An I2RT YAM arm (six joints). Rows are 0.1 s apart.
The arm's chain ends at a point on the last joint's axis. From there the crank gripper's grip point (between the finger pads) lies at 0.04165 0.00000 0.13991 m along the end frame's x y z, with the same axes.
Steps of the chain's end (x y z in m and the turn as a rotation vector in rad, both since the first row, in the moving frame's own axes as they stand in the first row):
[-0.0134 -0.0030 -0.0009 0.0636 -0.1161 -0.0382]
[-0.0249 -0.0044 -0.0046 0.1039 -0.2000 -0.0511]
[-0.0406 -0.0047 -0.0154 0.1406 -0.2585 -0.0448]
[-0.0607 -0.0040 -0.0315 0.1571 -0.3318 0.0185]
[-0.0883 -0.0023 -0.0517 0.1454 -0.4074 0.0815]
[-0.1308 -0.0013 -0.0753 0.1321 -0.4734 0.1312]
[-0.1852 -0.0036 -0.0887 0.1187 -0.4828 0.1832]
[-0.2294 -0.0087 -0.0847 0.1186 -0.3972 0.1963]
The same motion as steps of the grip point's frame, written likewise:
[-0.0301 -0.0133 0.0026 0.0636 -0.1161 -0.0382]
[-0.0539 -0.0206 0.0000 0.1039 -0.2000 -0.0511]
[-0.0781 -0.0259 -0.0109 0.1406 -0.2585 -0.0448]
[-0.1082 -0.0262 -0.0273 0.1571 -0.3318 0.0185]
[-0.1462 -0.0222 -0.0479 0.1454 -0.4074 0.0815]
[-0.1979 -0.0193 -0.0726 0.1321 -0.4734 0.1312]
[-0.2536 -0.0194 -0.0860 0.1187 -0.4828 0.1832]
[-0.2855 -0.0231 -0.0801 0.1186 -0.3972 0.1963]

